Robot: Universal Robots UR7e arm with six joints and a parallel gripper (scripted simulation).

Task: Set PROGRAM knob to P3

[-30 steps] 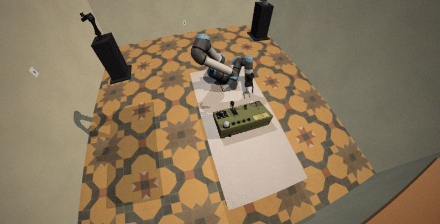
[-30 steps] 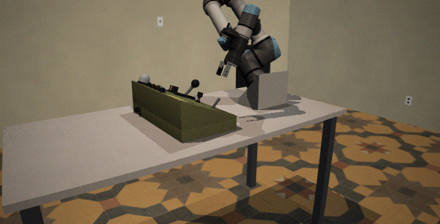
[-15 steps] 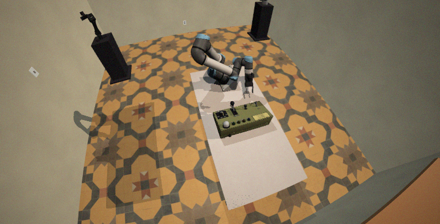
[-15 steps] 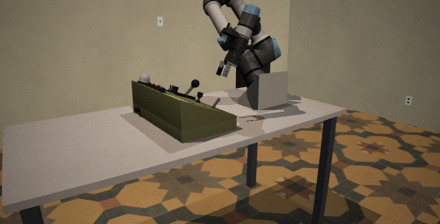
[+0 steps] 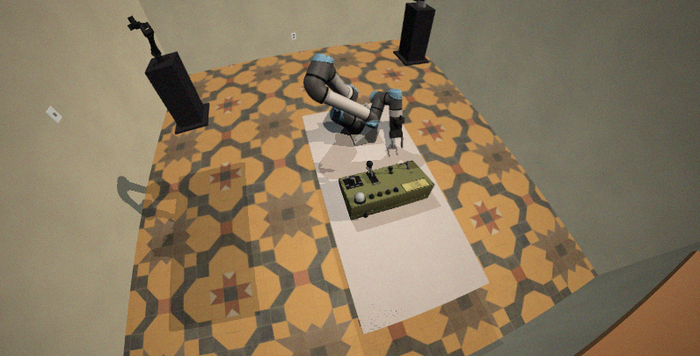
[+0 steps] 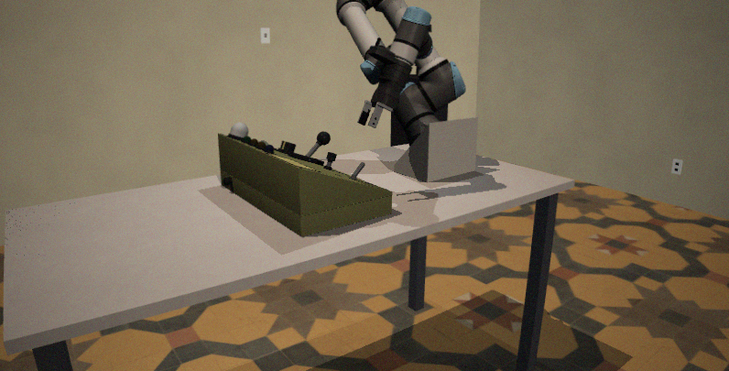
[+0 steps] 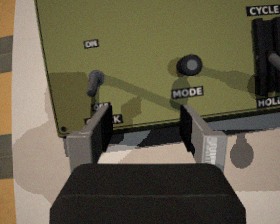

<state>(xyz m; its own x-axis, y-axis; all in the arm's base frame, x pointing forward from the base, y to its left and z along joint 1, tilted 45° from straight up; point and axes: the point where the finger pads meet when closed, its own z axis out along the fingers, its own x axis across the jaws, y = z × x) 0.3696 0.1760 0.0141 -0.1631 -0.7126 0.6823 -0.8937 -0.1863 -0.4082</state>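
Now: hand 180 mm to the left of the ball-topped lever, 100 mm above it and 50 mm short of it. Also, from my hand: black mode knob (110 mm below, 80 mm ahead, 60 mm to the right); then thin lever (120 mm below, 80 mm ahead, 60 mm to the left); then olive console (140 mm below, 120 mm to the right, 110 mm ahead).
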